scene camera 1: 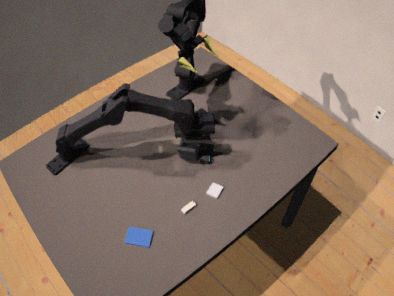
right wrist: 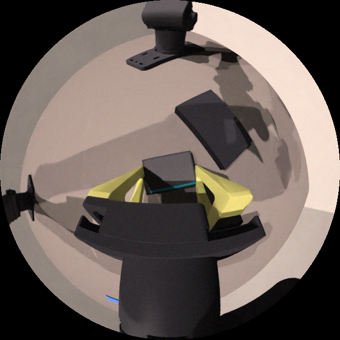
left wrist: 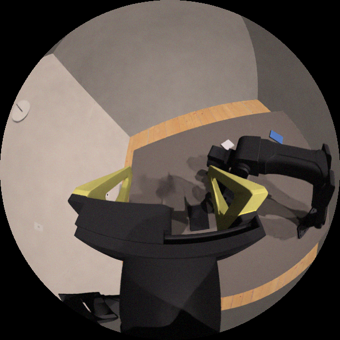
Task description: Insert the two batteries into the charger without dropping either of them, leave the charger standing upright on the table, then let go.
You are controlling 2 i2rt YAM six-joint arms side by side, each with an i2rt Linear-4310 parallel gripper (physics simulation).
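Pixels of known places: left gripper, fingertip midpoint: (scene camera 1: 207, 64); left arm's base, origin of the base link: (scene camera 1: 186, 87); right arm's base, origin of the base link: (scene camera 1: 67, 156).
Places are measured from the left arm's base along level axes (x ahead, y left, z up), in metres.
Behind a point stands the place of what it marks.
Note:
My right gripper (right wrist: 169, 169) (scene camera 1: 194, 131) @[z 0.006, x 0.199, y -0.190 m] is low over the table and shut on a dark battery (right wrist: 169, 169) with a cyan stripe, held between its yellow fingertips. In scene camera 1 the right arm hides this battery. The dark charger (scene camera 1: 189, 152) @[z 0.075, x 0.322, y -0.308 m] is on the table just beside the right gripper, with a cyan-edged piece (scene camera 1: 208, 159) @[z 0.014, x 0.364, y -0.249 m] at its end, apparently the other battery. In the right wrist view the gripper body hides most of the charger; how it stands is hard to tell. My left gripper (scene camera 1: 206, 63) @[z 0.334, x 0.237, y -0.125 m] (left wrist: 169, 169) is open and empty, high above its own base.
A dark flat box (right wrist: 215, 130) (left wrist: 198, 216) lies beyond the right gripper, towards the left arm's base (right wrist: 147, 58). A white square (scene camera 1: 215, 190) @[z 0.007, x 0.475, y -0.332 m] (left wrist: 228, 144), a cream bar (scene camera 1: 188, 207) @[z 0.011, x 0.455, y -0.453 m] and a blue block (scene camera 1: 139, 237) @[z 0.005, x 0.417, y -0.655 m] (left wrist: 276, 136) (right wrist: 112, 299) lie near the table's front edge.

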